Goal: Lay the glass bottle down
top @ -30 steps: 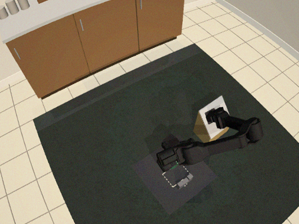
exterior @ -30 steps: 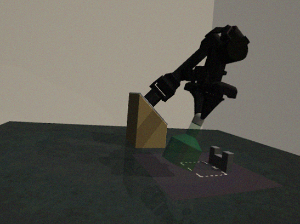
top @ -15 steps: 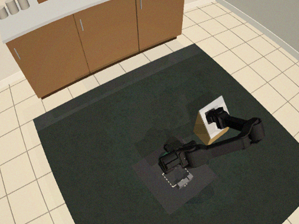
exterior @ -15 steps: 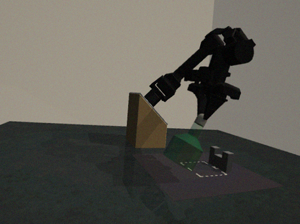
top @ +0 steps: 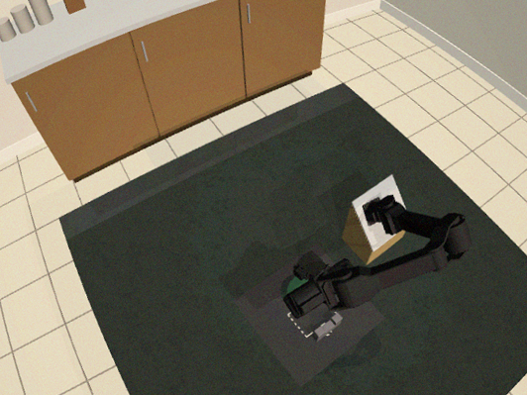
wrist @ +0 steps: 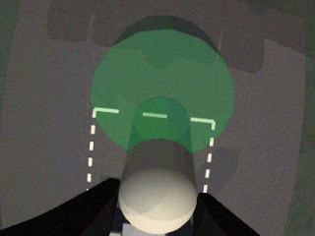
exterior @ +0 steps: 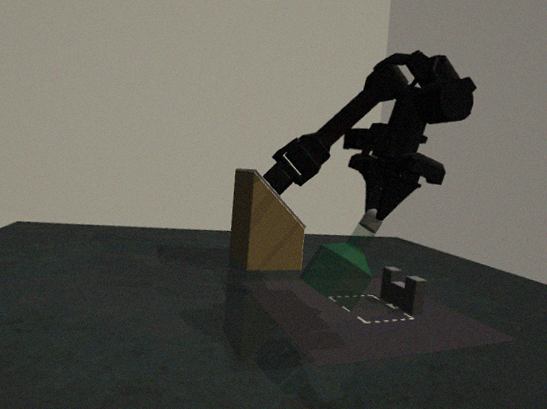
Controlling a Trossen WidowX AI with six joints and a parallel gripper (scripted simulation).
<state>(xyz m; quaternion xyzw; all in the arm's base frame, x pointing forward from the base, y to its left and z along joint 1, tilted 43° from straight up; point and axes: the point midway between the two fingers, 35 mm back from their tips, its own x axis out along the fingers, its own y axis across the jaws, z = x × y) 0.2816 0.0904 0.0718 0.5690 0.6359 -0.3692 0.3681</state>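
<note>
Right now my gripper tip is 50 mm above the green glass bottle and 30 mm to the left of it. Round my gripper tip: grey mat 150 mm below.
</note>
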